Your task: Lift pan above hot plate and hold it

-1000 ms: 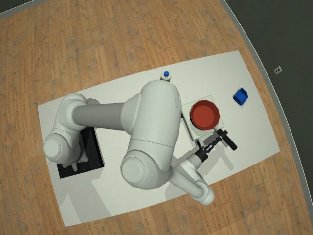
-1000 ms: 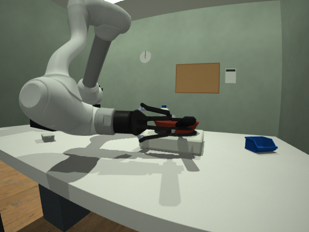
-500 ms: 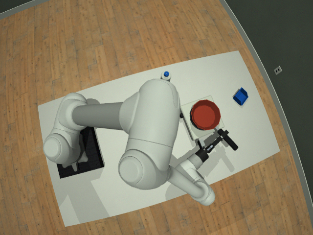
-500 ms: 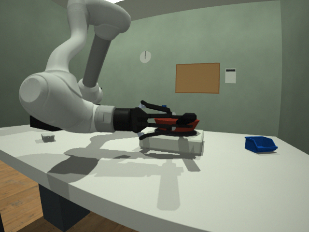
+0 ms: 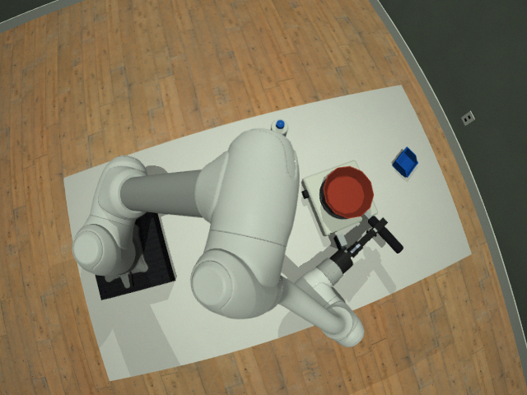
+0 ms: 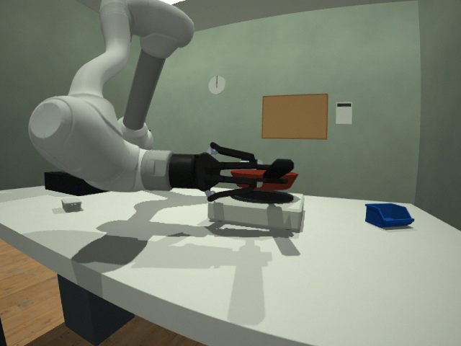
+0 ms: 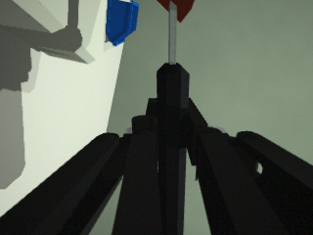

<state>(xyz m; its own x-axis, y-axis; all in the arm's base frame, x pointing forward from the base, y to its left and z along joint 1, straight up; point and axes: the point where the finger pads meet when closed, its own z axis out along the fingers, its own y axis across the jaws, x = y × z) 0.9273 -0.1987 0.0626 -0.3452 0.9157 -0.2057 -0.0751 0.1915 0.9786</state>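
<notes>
My hand is 100 mm to the right of the red pan, 40 mm past it and 20 mm above it. Also, from my hand: blue bin (300 mm ahead, 220 mm to the left, 120 mm below); then hot plate (160 mm to the left, 110 mm below, 80 mm behind); then small grey box (590 mm behind, 120 mm below, 90 mm to the right).
</notes>
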